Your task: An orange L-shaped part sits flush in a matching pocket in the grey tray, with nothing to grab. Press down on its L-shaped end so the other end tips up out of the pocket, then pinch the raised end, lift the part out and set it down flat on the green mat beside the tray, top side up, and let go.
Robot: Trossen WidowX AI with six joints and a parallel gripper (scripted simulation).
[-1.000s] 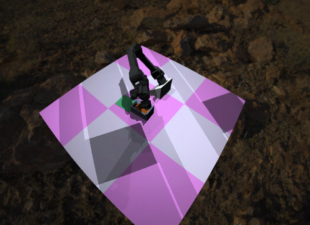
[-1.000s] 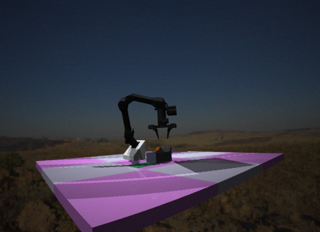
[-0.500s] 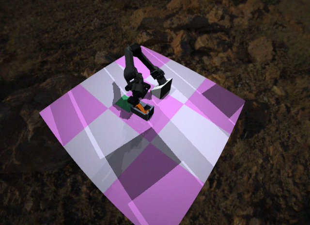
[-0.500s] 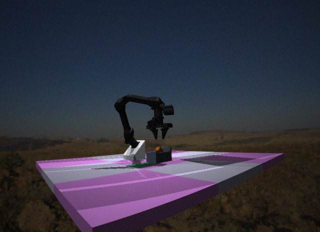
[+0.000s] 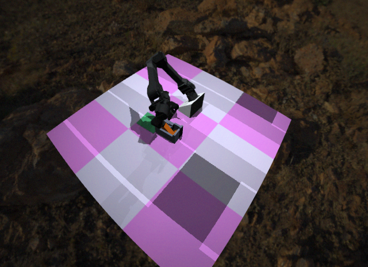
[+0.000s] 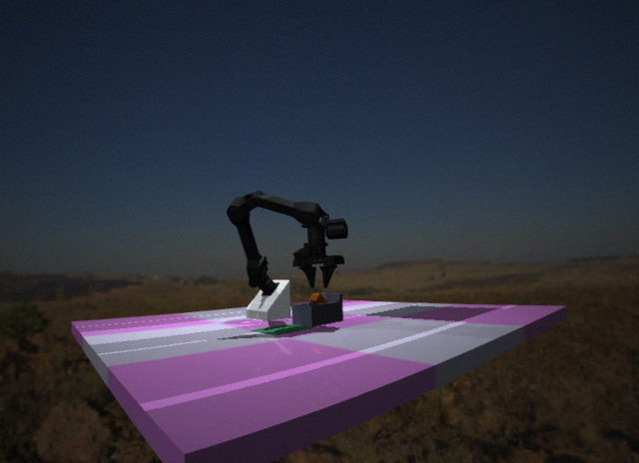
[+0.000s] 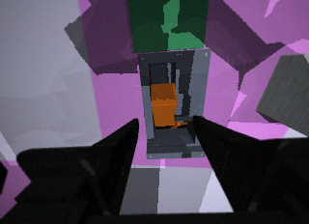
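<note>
The orange L-shaped part is 2 cm behind my gripper tip, 3 cm to the left of it and 7 cm below it. From my gripper tip the other things lie so: green mat (15 cm to the right, 13 cm below).
</note>
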